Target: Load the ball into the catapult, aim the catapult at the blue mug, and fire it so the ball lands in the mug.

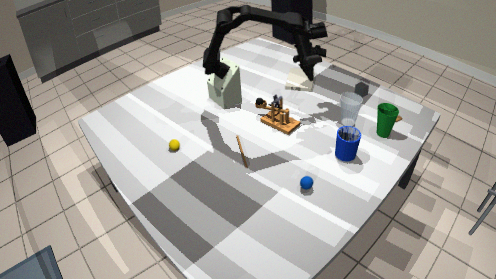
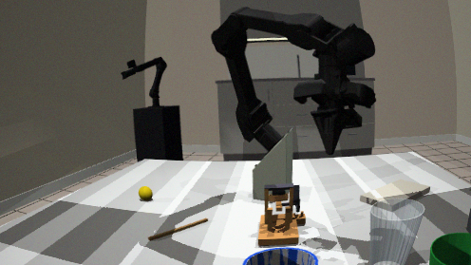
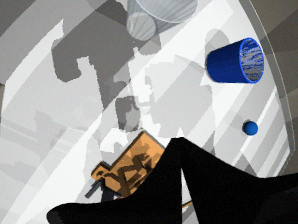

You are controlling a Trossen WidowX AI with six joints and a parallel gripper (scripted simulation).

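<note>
My gripper tip is 17 cm past the black ball, 13 cm to the left of it and 12 cm above it. The rest, counted from my gripper tip: wooden catapult 13 cm below, 10 cm behind, 9 cm to the right; blue mug 24 cm ahead, 16 cm below, 4 cm to the right; clear cup 15 cm below, 12 cm to the left, 11 cm ahead.
</note>
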